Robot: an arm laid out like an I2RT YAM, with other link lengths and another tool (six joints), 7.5 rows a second.
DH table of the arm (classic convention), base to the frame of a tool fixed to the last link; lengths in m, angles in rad. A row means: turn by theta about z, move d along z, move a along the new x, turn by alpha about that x. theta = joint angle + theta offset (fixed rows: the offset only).
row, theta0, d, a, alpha
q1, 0, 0.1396, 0.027, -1.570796
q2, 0, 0, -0.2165, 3.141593
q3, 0.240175, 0, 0.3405, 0
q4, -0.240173, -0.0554, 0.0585, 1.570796
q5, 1.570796, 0.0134, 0, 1.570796
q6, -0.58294, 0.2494, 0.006, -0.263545
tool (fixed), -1.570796, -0.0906, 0, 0
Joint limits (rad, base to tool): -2.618..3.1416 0..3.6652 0..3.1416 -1.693..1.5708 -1.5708..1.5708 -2.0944..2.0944
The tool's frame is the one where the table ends.
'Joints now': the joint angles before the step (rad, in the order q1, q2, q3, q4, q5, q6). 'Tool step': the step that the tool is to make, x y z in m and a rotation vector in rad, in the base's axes. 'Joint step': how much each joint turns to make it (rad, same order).
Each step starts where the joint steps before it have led.
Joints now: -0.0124 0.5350 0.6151 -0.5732 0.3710 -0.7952
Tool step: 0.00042 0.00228 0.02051 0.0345 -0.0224 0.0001
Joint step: 0.0000 0.0279 0.0683 -0.0301 -0.0164 0.0328
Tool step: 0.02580 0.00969 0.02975 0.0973 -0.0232 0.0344
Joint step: -0.0057 0.1739 0.1724 0.0011 -0.0809 0.0713
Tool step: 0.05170 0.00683 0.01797 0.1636 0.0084 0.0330
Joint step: -0.0282 0.2812 0.2351 0.0084 -0.1324 0.1161
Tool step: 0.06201 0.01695 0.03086 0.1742 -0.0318 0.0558
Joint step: -0.0004 0.2994 0.3002 0.0137 -0.1354 0.1255
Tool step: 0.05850 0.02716 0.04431 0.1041 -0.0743 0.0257
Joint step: 0.0499 0.2888 0.3555 0.0062 -0.0263 0.1052
